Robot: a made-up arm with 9 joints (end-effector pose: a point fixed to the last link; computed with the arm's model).
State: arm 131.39 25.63 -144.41 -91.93 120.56 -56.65 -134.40 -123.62 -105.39
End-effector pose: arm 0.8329 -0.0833 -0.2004 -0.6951 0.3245 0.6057 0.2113
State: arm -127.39 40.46 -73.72 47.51 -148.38 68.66 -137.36 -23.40 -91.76
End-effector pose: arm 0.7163 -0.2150 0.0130 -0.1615 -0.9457 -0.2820 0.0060
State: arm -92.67 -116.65 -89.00 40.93 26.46 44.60 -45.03 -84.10 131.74
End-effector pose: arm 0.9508 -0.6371 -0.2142 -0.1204 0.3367 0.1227 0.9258
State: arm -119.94 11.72 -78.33 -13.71 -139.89 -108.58 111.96 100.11 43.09
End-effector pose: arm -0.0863 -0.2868 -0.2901 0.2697 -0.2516 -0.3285 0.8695
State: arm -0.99 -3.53 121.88 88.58 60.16 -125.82 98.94 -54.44 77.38
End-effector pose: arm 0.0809 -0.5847 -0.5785 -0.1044 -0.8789 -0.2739 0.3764
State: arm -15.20 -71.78 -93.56 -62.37 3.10 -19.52 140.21 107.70 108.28
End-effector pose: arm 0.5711 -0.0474 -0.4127 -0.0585 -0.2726 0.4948 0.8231
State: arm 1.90 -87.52 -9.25 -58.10 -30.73 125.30 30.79 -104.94 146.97
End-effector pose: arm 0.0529 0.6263 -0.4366 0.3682 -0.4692 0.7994 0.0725
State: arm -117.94 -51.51 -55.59 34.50 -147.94 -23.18 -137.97 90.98 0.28
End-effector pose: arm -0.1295 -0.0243 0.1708 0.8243 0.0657 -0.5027 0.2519
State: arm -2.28 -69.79 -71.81 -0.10 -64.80 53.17 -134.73 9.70 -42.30
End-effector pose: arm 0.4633 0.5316 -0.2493 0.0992 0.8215 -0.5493 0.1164
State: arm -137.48 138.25 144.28 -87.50 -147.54 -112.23 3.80 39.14 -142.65
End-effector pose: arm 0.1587 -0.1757 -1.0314 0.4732 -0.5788 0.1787 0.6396
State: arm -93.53 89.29 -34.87 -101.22 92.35 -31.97 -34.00 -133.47 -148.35
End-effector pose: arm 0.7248 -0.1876 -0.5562 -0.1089 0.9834 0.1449 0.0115
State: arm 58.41 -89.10 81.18 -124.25 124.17 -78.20 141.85 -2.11 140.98
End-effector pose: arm 0.2245 -0.1346 -1.0209 -0.0027 -0.5610 -0.3952 0.7273
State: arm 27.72 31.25 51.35 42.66 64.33 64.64 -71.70 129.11 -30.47
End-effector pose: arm 0.8511 0.2796 0.1264 -0.5382 0.5515 0.6349 0.0551
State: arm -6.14 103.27 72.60 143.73 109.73 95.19 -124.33 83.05 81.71
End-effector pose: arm -0.8130 0.2526 0.1741 0.4233 0.7239 -0.3730 0.3970
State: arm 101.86 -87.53 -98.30 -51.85 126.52 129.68 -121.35 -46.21 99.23
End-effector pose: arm -0.7991 0.2084 -0.1639 0.5480 -0.4156 -0.7180 0.1074
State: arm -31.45 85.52 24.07 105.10 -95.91 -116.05 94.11 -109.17 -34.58
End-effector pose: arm 0.2914 -0.0081 -0.1902 0.6570 -0.2779 0.4343 0.5500
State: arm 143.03 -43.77 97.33 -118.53 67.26 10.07 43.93 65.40 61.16
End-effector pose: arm -0.4505 0.1451 0.1012 0.4820 0.5335 -0.6893 0.0889
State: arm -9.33 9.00 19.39 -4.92 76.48 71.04 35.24 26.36 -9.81
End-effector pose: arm 0.9619 -0.0248 -0.5568 0.6863 -0.2997 0.2386 0.6183
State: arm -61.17 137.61 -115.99 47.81 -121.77 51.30 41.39 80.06 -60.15
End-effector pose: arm -0.1973 0.1990 -0.8993 0.4318 0.5826 -0.3845 0.5712
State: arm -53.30 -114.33 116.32 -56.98 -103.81 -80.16 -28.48 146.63 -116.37
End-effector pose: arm 0.0858 -0.1834 0.1546 -0.1032 -0.4054 0.9082 0.0113
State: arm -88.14 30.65 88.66 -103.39 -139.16 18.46 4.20 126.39 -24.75
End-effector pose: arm -0.3916 0.1475 0.0032 -0.5311 0.3223 -0.7449 0.2432
